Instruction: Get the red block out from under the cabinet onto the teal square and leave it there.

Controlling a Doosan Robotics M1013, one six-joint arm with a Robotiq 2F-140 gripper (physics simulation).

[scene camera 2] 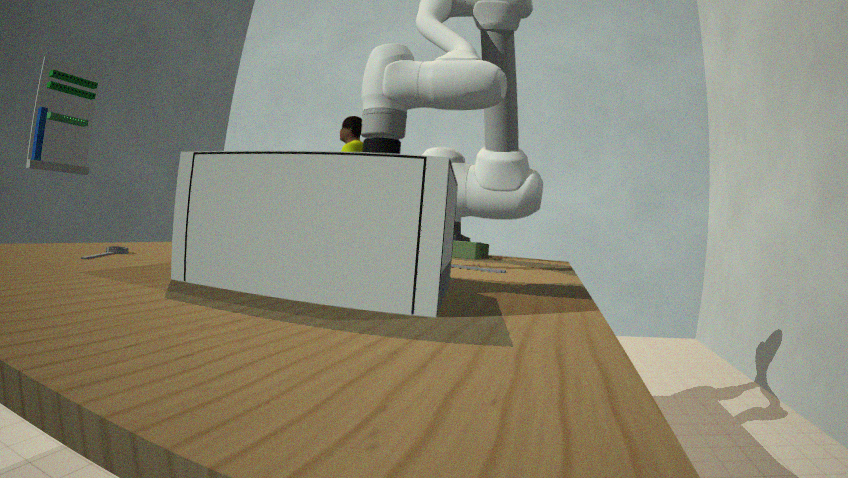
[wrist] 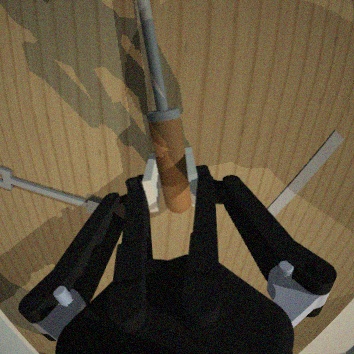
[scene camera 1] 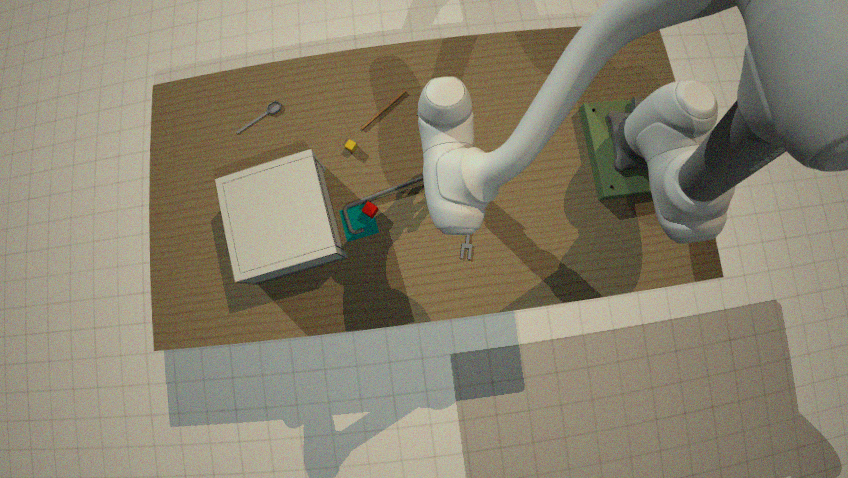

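Seen in the pictures: gripper, fingertip midpoint: (wrist: 172, 162); arm's base, origin of the base link: (scene camera 1: 639, 141).
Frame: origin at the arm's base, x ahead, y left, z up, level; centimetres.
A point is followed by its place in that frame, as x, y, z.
Observation:
The red block (scene camera 1: 369, 209) @(77.9, 18.3, -0.7) is at the upper right edge of the teal square (scene camera 1: 369, 225) @(78.3, 22.1, -3.9), overlapping that edge, outside the white cabinet (scene camera 1: 276, 219) @(100.0, 22.4, 9.5) (scene camera 2: 302, 219) @(113.6, 26.0, 3.4). My gripper (wrist: 172, 162) @(57.3, 7.4, -3.5) is shut on the brown handle of a long hooked tool (scene camera 1: 385, 192) @(73.6, 13.2, -2.3) (wrist: 154, 60) @(67.2, 10.6, -2.0). The tool's grey shaft runs past the block on its upper left side, and its bent end lies over the teal square, between the block and the cabinet. The arm hides the gripper in scene camera 1; the cabinet hides it in scene camera 2. Block and square do not show in the wrist view.
A yellow cube (scene camera 1: 350, 144) @(83.5, -1.1, -1.5), a thin brown stick (scene camera 1: 384, 111) @(74.0, -12.2, -3.4) and a ladle (scene camera 1: 273, 108) @(108.1, -15.0, -3.8) (scene camera 2: 117, 250) @(109.0, -13.4, -3.4) lie on the table. A fork-ended grey tool (scene camera 1: 466, 249) @(51.6, 29.0, -3.5) (wrist: 50, 192) @(50.7, 22.2, -3.4) and a flat grey bar (wrist: 307, 172) @(58.7, -9.5, -3.8) lie either side of the gripper. The arm's green base plate (scene camera 1: 596, 136) @(13.2, -1.4, 0.3) is at right.

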